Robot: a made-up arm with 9 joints. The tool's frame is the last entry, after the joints.
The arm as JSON. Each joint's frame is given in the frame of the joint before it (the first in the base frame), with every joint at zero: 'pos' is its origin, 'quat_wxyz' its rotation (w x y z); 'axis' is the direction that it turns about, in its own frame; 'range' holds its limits. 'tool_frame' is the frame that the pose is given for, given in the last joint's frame.
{
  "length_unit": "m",
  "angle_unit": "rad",
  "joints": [
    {
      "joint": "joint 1",
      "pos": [
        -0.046,
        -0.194,
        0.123
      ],
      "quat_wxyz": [
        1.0,
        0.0,
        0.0,
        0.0
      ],
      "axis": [
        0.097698,
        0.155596,
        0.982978
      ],
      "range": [
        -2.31,
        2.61
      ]
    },
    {
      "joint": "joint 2",
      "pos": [
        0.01,
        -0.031,
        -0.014
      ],
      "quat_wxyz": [
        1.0,
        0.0,
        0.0,
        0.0
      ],
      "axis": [
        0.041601,
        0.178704,
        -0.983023
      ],
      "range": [
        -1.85,
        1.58
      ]
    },
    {
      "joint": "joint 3",
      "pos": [
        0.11,
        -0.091,
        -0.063
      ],
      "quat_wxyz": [
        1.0,
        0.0,
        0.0,
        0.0
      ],
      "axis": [
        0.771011,
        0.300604,
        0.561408
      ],
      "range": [
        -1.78,
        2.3
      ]
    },
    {
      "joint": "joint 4",
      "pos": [
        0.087,
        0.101,
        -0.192
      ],
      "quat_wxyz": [
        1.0,
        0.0,
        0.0,
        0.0
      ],
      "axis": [
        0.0,
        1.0,
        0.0
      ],
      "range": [
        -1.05,
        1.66
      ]
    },
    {
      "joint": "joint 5",
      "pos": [
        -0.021,
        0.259,
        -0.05
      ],
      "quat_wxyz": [
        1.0,
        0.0,
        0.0,
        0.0
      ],
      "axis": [
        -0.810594,
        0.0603,
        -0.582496
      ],
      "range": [
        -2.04,
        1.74
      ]
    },
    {
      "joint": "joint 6",
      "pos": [
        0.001,
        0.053,
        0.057
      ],
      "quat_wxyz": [
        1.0,
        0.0,
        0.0,
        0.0
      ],
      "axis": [
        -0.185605,
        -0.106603,
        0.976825
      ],
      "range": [
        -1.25,
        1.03
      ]
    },
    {
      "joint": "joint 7",
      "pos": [
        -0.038,
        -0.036,
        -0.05
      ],
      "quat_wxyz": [
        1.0,
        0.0,
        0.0,
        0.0
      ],
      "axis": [
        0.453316,
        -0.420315,
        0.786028
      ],
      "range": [
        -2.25,
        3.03
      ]
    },
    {
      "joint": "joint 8",
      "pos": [
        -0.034,
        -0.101,
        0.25
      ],
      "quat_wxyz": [
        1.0,
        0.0,
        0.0,
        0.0
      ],
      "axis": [
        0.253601,
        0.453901,
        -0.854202
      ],
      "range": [
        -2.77,
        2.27
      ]
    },
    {
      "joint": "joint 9",
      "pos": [
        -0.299,
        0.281,
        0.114
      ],
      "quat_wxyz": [
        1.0,
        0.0,
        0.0,
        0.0
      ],
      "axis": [
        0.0,
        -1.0,
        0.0
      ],
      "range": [
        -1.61,
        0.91
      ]
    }
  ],
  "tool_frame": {
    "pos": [
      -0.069,
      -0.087,
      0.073
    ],
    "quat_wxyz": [
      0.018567,
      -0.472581,
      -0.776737,
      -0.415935
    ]
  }
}
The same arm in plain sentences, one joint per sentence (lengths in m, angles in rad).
The arm has nine revolute joints in a row. What follows holds with every joint at zero, and every direction is one of the base frame's.
The first joint is mounted 0.046 m along -x and 0.194 m along -y and 0.123 m along +z from the base frame's origin and turns about the direction (0.097698, 0.155596, 0.982978), from -2.31 to 2.61 rad.
The second joint is mounted 0.01 m along +x and 0.031 m along -y and 0.014 m along -z from the first joint and turns about the direction (0.041601, 0.178704, -0.983023), from -1.85 to 1.58 rad.
The third joint is mounted 0.11 m along +x and 0.091 m along -y and 0.063 m along -z from the second joint and turns about the direction (0.771011, 0.300604, 0.561408), from -1.78 to 2.3 rad.
The fourth joint is mounted 0.087 m along +x and 0.101 m along +y and 0.192 m along -z from the third joint and turns about +y, from -1.05 to 1.66 rad.
The fifth joint is mounted 0.021 m along -x and 0.259 m along +y and 0.05 m along -z from the fourth joint and turns about the direction (-0.810594, 0.0603, -0.582496), from -2.04 to 1.74 rad.
The sixth joint is mounted 0.001 m along +x and 0.053 m along +y and 0.057 m along +z from the fifth joint and turns about the direction (-0.185605, -0.106603, 0.976825), from -1.25 to 1.03 rad.
The seventh joint is mounted 0.038 m along -x and 0.036 m along -y and 0.05 m along -z from the sixth joint and turns about the direction (0.453316, -0.420315, 0.786028), from -2.25 to 3.03 rad.
The eighth joint is mounted 0.034 m along -x and 0.101 m along -y and 0.25 m along +z from the seventh joint and turns about the direction (0.253601, 0.453901, -0.854202), from -2.77 to 2.27 rad.
The ninth joint is mounted 0.299 m along -x and 0.281 m along +y and 0.114 m along +z from the eighth joint and turns about -y, from -1.61 to 0.91 rad.
The tool frame, which is the frame that the pose is given for, is mounted 0.069 m along -x and 0.087 m along -y and 0.073 m along +z from the ninth joint; its axes are the base frame's turned by roll 2.3755, pitch -0.4356 and yaw 2.2263 rad (as in URDF: about the fixed x, then y, then z).

